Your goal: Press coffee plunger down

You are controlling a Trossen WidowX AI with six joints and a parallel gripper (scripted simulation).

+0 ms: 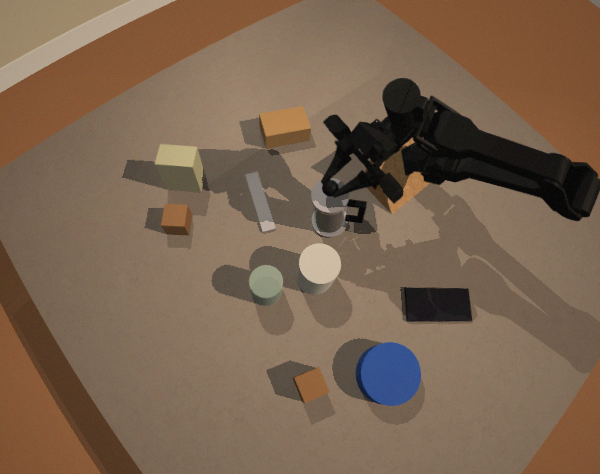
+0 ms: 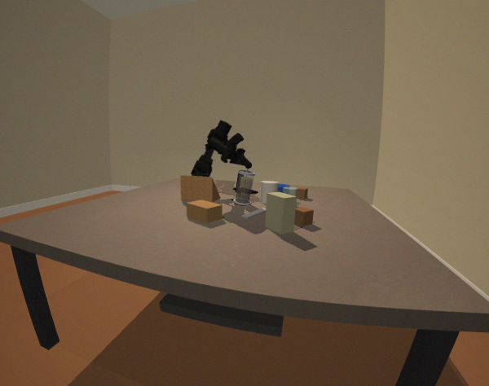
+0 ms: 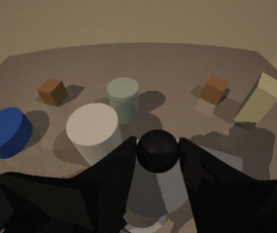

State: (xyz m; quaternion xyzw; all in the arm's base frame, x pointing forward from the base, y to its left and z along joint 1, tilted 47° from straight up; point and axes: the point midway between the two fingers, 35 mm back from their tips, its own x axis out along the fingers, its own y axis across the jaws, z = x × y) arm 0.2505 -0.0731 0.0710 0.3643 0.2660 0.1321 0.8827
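Now: the coffee press 3 cm behind my gripper tip, 1 cm to the left of it and 8 cm below it. The rest, counted from my gripper tip: grey bar (7 cm ahead, 12 cm to the right, 17 cm below); pale green cylinder (17 cm ahead, 6 cm to the left, 13 cm below); white cylinder (7 cm ahead, 9 cm to the left, 13 cm below).
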